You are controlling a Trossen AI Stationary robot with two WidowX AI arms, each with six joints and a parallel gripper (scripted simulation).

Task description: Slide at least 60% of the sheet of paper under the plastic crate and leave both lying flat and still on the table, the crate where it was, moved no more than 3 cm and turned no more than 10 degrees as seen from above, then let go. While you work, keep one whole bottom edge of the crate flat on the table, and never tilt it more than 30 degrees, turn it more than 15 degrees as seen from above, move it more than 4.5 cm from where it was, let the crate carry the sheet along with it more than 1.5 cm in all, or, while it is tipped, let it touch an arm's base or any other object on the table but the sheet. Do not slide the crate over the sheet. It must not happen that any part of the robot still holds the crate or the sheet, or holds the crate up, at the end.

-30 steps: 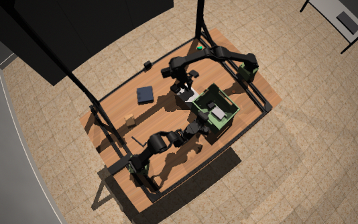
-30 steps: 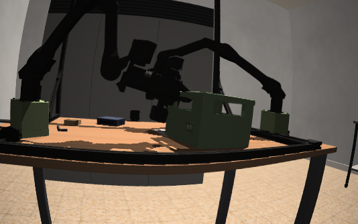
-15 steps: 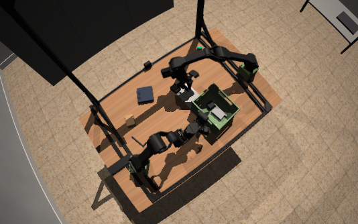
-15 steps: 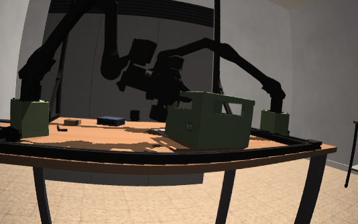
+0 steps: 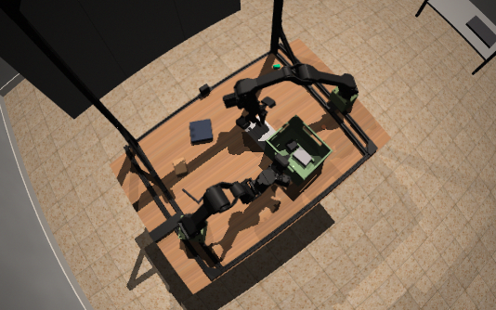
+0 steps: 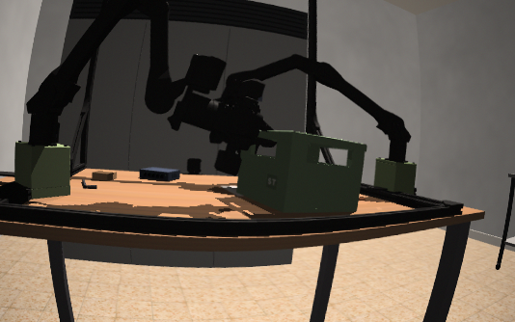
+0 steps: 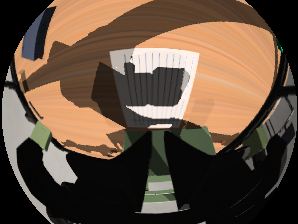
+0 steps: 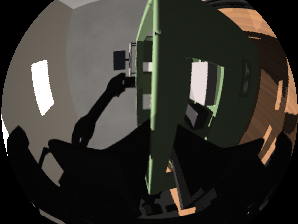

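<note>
The paper lies 2 cm ahead of my left hand and 9 cm below it. Round my left hand: plastic crate: 21 cm ahead, 3 cm to the left, 2 cm below.
</note>
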